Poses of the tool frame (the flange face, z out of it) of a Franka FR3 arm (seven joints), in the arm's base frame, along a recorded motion.
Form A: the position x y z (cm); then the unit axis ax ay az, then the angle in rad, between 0 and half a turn.
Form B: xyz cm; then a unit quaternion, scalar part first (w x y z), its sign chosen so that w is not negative. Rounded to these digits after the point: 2 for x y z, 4 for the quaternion.
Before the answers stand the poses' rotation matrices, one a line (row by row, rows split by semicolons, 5 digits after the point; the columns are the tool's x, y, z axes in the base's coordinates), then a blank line. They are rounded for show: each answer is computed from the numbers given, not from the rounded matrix.
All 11 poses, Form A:
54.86 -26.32 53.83 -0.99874 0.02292 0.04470 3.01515
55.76 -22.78 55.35 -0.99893 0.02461 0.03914 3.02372
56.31 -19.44 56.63 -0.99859 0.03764 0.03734 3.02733
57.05 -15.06 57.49 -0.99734 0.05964 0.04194 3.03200
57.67 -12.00 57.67 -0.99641 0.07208 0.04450 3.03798
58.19 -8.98 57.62 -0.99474 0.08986 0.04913 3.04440
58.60 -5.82 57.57 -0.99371 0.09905 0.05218 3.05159
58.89 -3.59 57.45 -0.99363 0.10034 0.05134 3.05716
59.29 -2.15 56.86 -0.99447 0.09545 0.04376 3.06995
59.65 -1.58 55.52 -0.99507 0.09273 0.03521 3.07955
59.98 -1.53 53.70 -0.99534 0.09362 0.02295 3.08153
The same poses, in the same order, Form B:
0.99497 -0.05124 -0.08604; -0.03996 -0.99097 0.12799; -0.09182 -0.12391 -0.98804
0.99574 -0.05360 -0.07503; -0.04439 -0.99185 0.11939; -0.08082 -0.11555 -0.99001
0.99440 -0.07919 -0.07004; -0.07067 -0.99065 0.11666; -0.07862 -0.11105 -0.99070
0.98940 -0.12319 -0.07688; -0.11402 -0.98691 0.11407; -0.08993 -0.10409 -0.99049
0.98569 -0.14786 -0.08099; -0.13865 -0.98427 0.10945; -0.09590 -0.09666 -0.99069
0.97907 -0.18312 -0.08879; -0.17359 -0.97917 0.10534; -0.10623 -0.08772 -0.99046
0.97498 -0.20115 -0.09459; -0.19177 -0.97637 0.09963; -0.11240 -0.07900 -0.99052
0.97464 -0.20338 -0.09338; -0.19472 -0.97634 0.09408; -0.11031 -0.07351 -0.99118
0.97798 -0.19273 -0.08009; -0.18647 -0.97924 0.07953; -0.09376 -0.06284 -0.99361
0.98034 -0.18655 -0.06426; -0.18218 -0.98089 0.06822; -0.07575 -0.05517 -0.99560
0.98143 -0.18758 -0.04003; -0.18482 -0.98068 0.06404; -0.05126 -0.05545 -0.99714

54.86 -26.32 53.83 0.0632 -0.9967 0.0229 0.0446
55.76 -22.78 55.35 0.0589 -0.9972 0.0246 0.0391
56.31 -19.44 56.63 0.0571 -0.9970 0.0376 0.0373
57.05 -15.06 57.49 0.0548 -0.9958 0.0596 0.0419
57.67 -12.00 57.67 0.0518 -0.9951 0.0720 0.0444
58.19 -8.98 57.62 0.0486 -0.9936 0.0898 0.0491
58.60 -5.82 57.57 0.0450 -0.9927 0.0990 0.0521
58.89 -3.59 57.45 0.0422 -0.9927 0.1003 0.0513
59.29 -2.15 56.86 0.0358 -0.9938 0.0954 0.0437
59.65 -1.58 55.52 0.0310 -0.9946 0.0927 0.0352
59.98 -1.53 53.70 0.0300 -0.9949 0.0936 0.0229

